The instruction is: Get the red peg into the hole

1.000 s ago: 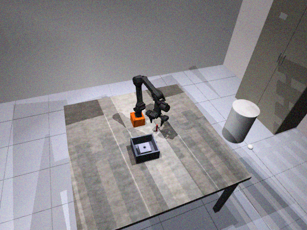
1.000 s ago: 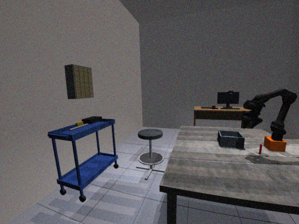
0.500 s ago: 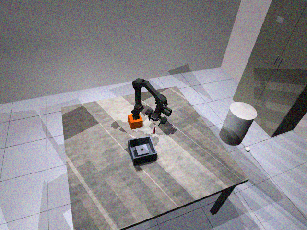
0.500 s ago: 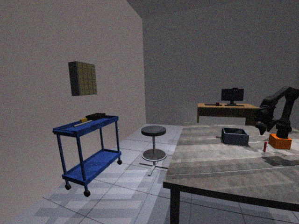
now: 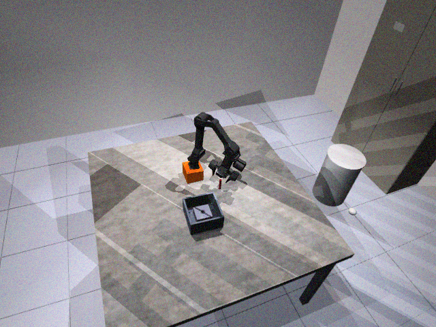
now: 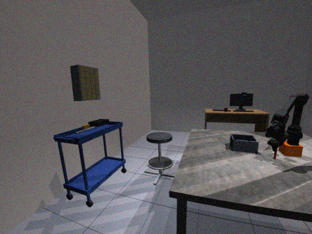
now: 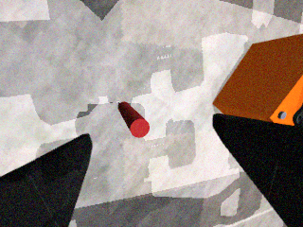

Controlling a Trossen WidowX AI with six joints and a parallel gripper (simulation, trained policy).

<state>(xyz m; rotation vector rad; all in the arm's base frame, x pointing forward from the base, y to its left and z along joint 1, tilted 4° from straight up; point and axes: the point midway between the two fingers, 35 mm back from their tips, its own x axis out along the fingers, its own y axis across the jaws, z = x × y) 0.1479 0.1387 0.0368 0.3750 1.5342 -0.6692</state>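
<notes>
Now: the red peg 40 mm below my gripper tip and 10 mm ahead of it. Also, from my gripper tip: pale plate (210 mm ahead, 150 mm to the right, 40 mm below); dark grey box (210 mm ahead, 150 mm to the right, 50 mm below).
</notes>
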